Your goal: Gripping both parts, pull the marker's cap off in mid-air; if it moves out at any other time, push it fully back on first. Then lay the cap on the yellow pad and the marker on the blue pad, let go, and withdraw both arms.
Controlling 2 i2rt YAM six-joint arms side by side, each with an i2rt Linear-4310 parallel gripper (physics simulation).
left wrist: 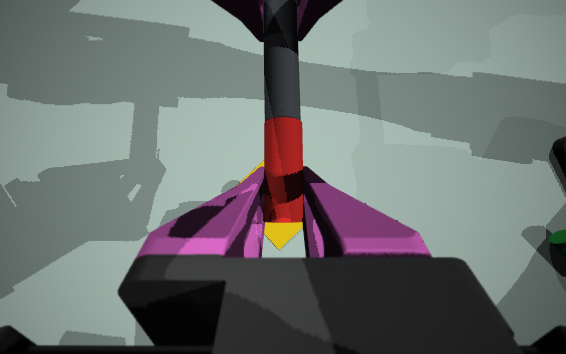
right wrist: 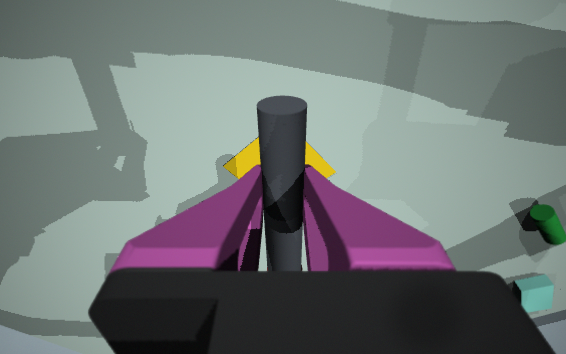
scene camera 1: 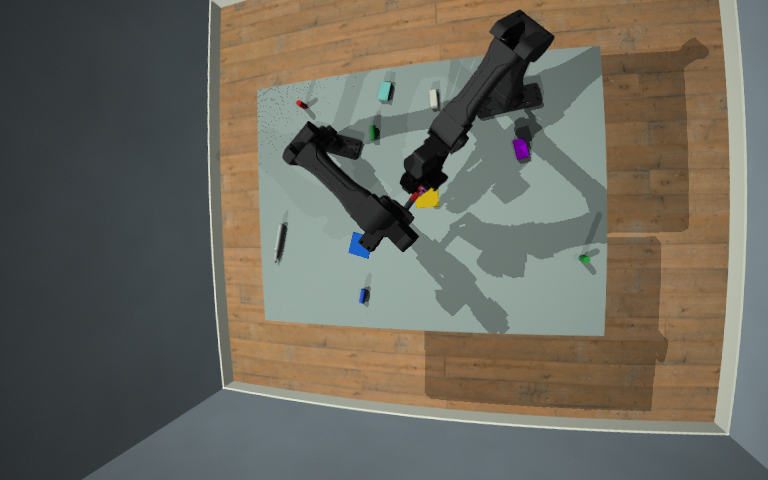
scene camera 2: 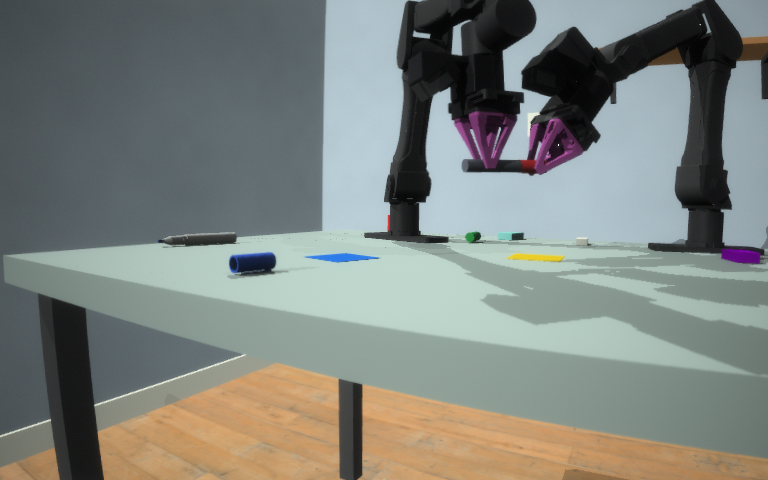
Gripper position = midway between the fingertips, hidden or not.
Observation:
I see my left gripper (scene camera 2: pixel 532 172), my right gripper (scene camera 2: pixel 486 169), a red cap (left wrist: pixel 283 142), a blue cap (scene camera 2: pixel 254 262), a dark grey marker (right wrist: pixel 282 120) and a yellow pad (right wrist: pixel 250 156).
My left gripper is seen too in the left wrist view (left wrist: pixel 283 176). My right gripper is seen too in the left wrist view (left wrist: pixel 280 31) and in the right wrist view (right wrist: pixel 283 176). The yellow pad also shows in the left wrist view (left wrist: pixel 279 233). The left wrist view misses the blue cap: it is out of frame. The right wrist view does not show the blue cap: it is out of frame.

